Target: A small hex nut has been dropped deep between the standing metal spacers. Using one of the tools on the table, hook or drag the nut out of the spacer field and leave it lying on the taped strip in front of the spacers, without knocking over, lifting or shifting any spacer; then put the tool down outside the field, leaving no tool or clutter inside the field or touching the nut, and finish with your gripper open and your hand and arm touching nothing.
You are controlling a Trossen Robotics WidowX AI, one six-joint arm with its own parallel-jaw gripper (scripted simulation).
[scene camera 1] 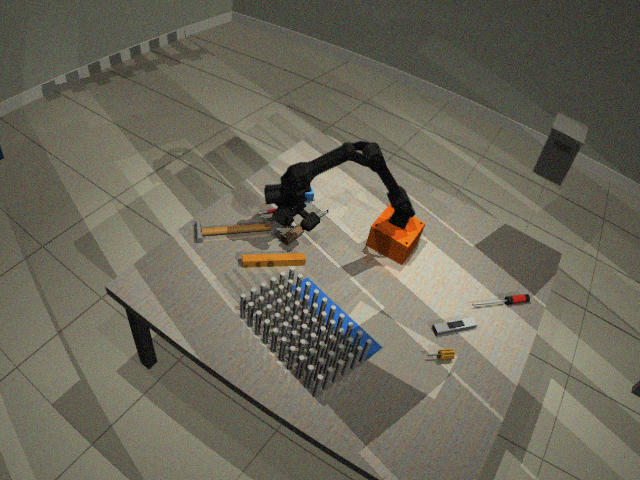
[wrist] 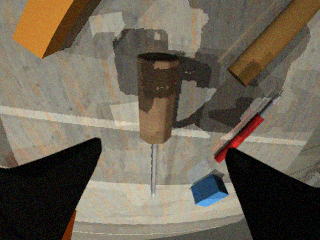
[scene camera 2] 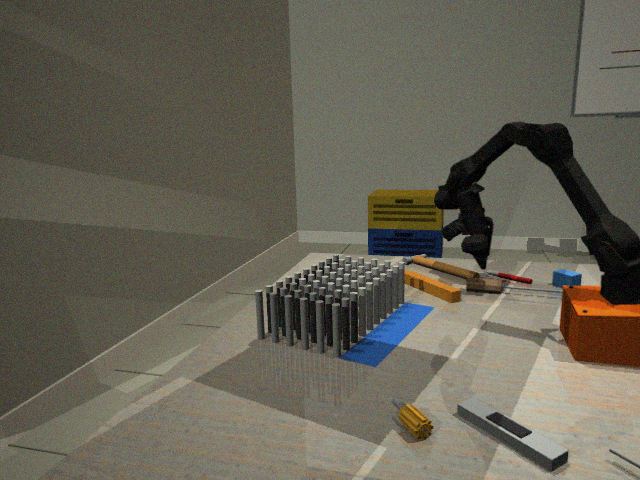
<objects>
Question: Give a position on a blue cube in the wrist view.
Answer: At 210, 190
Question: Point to an orange block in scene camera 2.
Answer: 445, 292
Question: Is the gripper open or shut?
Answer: Open.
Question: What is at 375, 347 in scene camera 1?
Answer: A taped strip.
</objects>
